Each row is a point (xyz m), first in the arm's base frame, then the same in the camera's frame.
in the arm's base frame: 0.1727 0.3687 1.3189
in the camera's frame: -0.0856 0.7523 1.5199
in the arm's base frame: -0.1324 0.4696 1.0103
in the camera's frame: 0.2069 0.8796 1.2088
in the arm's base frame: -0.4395 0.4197 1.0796
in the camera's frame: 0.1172 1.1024 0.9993
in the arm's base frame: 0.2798 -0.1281 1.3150
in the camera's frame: -0.4120 0.4094 1.3349
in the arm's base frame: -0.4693 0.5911 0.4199
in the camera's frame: 0.7227 0.9101 0.7507
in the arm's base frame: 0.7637 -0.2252 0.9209
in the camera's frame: -0.1752 -0.1672 1.4368
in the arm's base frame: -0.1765 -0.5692 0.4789
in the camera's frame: -0.0897 0.1106 0.3817
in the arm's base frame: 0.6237 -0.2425 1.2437
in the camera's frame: -0.4296 0.0719 1.4839
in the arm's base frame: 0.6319 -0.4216 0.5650
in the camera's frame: -0.0428 -0.3432 1.0706
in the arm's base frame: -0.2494 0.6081 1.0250
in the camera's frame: 0.2864 1.0432 1.2054
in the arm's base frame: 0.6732 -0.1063 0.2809
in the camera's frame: 0.3797 -0.3354 1.1274
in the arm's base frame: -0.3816 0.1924 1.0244
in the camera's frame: 0.0078 0.9146 0.8954
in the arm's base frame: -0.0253 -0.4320 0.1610
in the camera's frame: 0.2411 -0.0701 0.4072
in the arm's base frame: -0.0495 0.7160 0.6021
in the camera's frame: 0.6767 0.7638 1.1996
